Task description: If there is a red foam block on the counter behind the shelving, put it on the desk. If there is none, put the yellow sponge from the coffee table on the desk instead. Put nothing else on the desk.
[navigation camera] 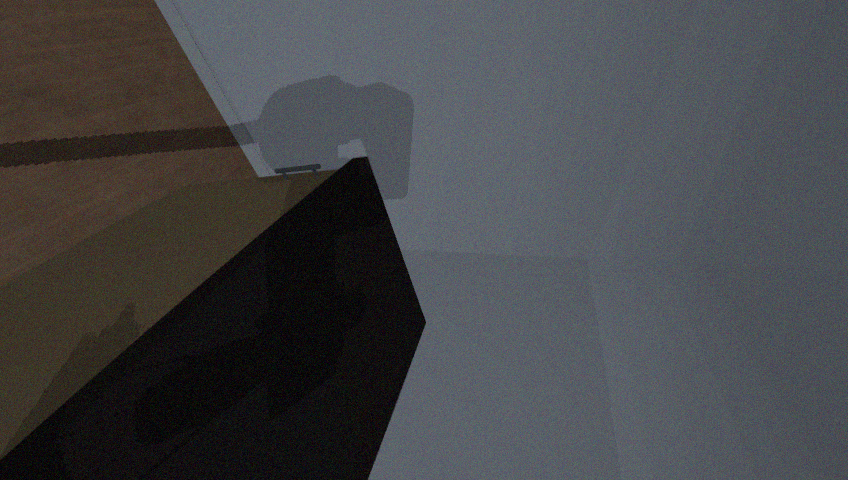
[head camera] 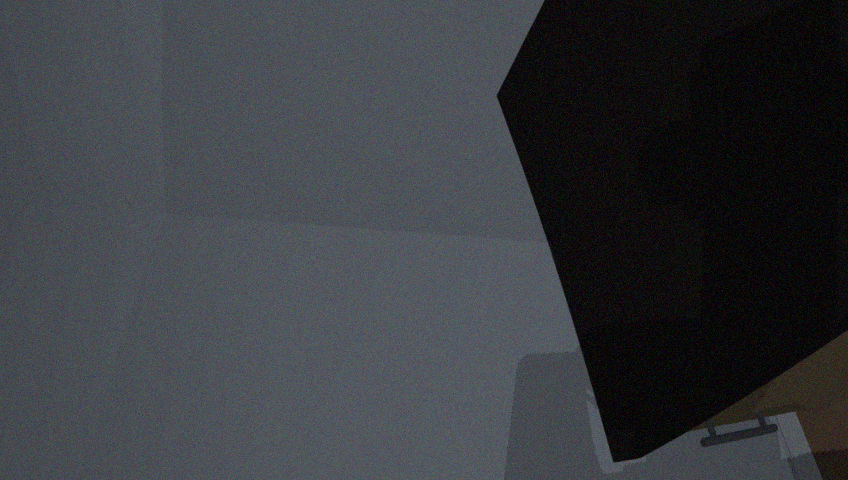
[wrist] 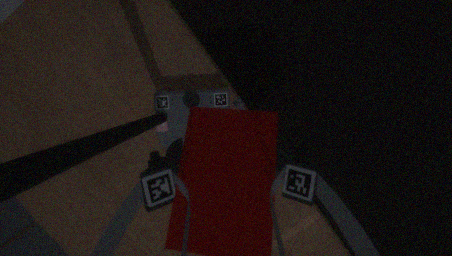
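Pixels of known places: gripper, fingertip midpoint: (wrist: 228, 152); robot's base at its link origin: (wrist: 195, 99).
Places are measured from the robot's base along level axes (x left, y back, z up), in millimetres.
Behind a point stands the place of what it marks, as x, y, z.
A red foam block (wrist: 227, 175) {-145, 25, 1011} shows in the wrist view, its long face toward the camera, between the two fingers. My gripper (wrist: 228, 152) {-146, 24, 962} is shut on it, one finger against each side. The block hangs above the brown floor and my grey base (wrist: 175, 117) {77, 71, 160}. A large black surface (head camera: 684, 208) {-85, -452, 910} (navigation camera: 333, 309) {-117, -417, 910} (wrist: 340, 75) {-267, -39, 910} fills the right of the head view, the lower left of the navigation view and the right of the wrist view. I cannot tell whether it is the desk. The yellow sponge, coffee table and counter cannot be made out.
Pale grey walls (head camera: 297, 327) {83, -1074, 1182} (navigation camera: 684, 237) {-21, -1143, 1718} fill much of the head and navigation views. A dark handle (head camera: 739, 435) {162, -499, 750} (navigation camera: 297, 168) {163, -499, 748} sits near the black surface's corner. A dark bar (wrist: 75, 143) crosses the left of the wrist view. The brown floor (navigation camera: 89, 71) {507, -387, 0} (wrist: 75, 75) {620, -158, 0} shows beside the black surface.
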